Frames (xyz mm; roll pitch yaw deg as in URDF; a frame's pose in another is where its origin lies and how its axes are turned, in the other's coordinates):
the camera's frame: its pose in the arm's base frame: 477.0 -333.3 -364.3 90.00 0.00 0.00
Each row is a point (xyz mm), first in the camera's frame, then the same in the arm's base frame.
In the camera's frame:
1: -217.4 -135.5 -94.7
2: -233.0 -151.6 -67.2
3: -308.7 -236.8 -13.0
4: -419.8 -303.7 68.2
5: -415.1 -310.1 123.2
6: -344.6 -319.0 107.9
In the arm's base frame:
1: 259.6 -238.6 -499.8
2: 244.0 -266.1 -515.9
3: 168.3 -320.3 -601.1
4: 57.2 -401.5 -668.0
5: 61.9 -456.5 -674.4
6: 132.4 -441.2 -683.3

